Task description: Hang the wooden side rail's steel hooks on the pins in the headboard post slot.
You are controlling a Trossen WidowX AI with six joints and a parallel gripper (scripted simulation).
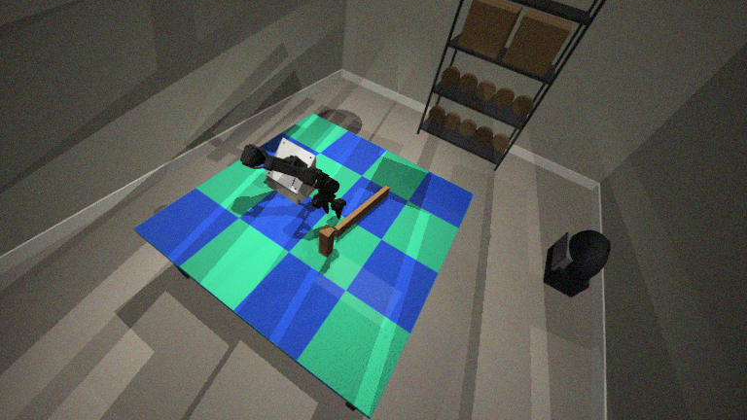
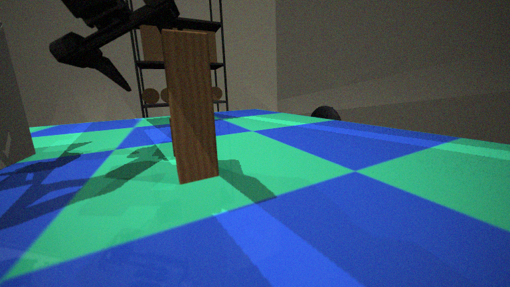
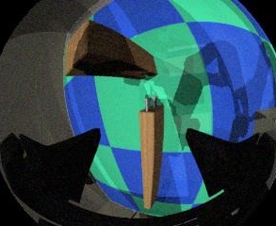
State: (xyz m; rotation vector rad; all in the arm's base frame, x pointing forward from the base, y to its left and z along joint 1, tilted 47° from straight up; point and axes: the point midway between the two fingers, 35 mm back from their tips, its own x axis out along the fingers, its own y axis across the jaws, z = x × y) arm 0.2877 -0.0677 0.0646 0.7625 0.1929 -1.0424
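My gripper tip is 10 cm to the left of the wooden headboard post, 6 cm above it and 5 cm short of it.
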